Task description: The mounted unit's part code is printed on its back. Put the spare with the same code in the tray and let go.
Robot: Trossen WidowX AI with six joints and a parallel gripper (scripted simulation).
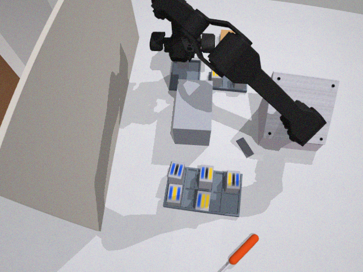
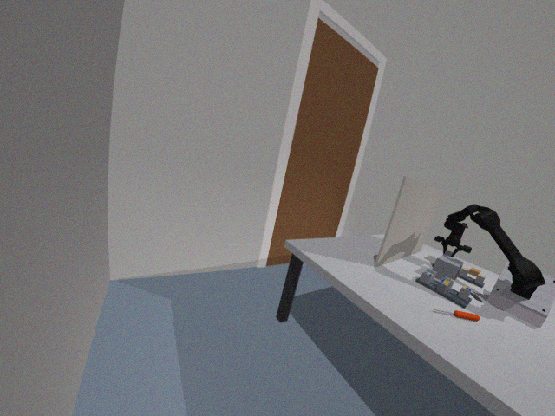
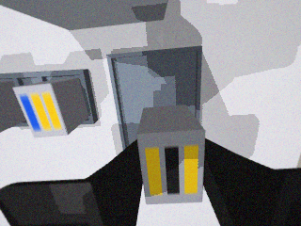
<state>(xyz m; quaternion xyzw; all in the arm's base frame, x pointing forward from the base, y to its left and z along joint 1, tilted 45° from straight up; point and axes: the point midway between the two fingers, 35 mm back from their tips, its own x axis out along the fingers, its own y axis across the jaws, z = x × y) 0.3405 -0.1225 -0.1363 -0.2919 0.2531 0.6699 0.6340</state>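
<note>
The dark flat tray is 70 mm below my gripper tip and 10 mm behind it. Round my gripper tip: black puck 80 mm to the right, 50 mm below; then rack 150 mm behind, 60 mm below, 20 mm to the left; then mounted unit 180 mm to the left, 60 mm behind, 20 mm below.
</note>
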